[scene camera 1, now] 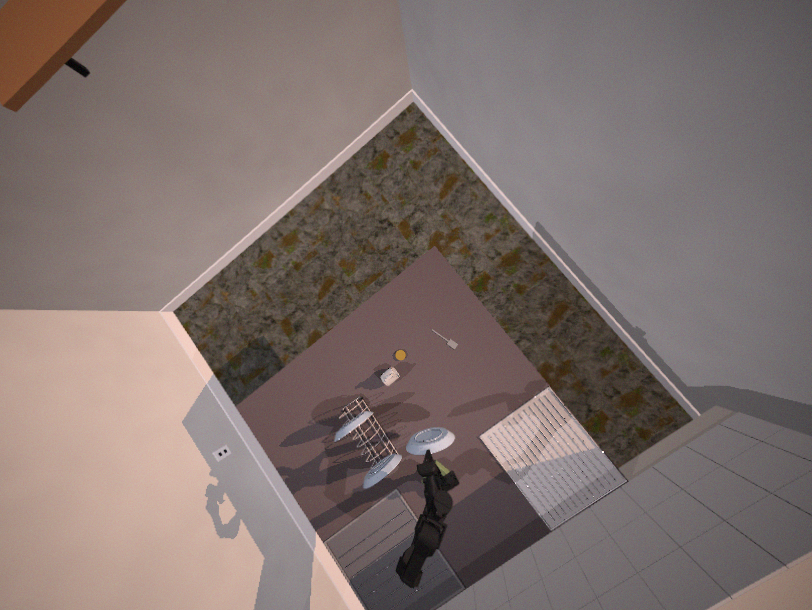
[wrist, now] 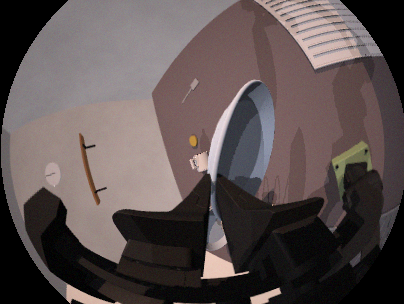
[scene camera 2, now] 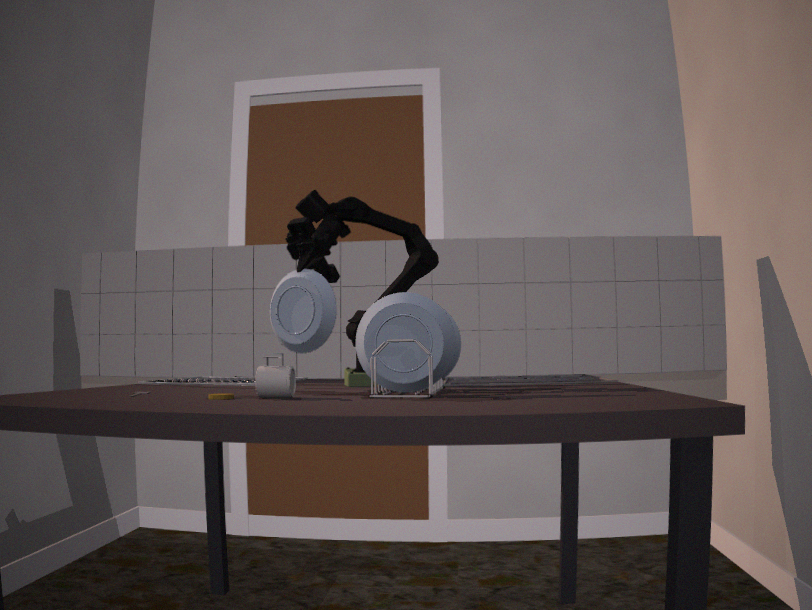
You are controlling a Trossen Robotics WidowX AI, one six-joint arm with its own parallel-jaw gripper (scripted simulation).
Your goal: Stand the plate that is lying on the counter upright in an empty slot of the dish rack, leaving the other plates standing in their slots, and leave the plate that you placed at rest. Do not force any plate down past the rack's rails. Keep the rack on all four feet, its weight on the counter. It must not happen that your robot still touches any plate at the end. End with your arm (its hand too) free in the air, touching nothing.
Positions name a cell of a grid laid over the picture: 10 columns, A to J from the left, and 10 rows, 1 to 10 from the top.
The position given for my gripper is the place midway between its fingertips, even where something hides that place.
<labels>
My gripper shows in scene camera 1 (F8), in the wrist view (F6) and in scene camera 2 (D5). A plate shows in scene camera 1 (F8), in the wrist view (G6) and in scene camera 2 (D6).
</labels>
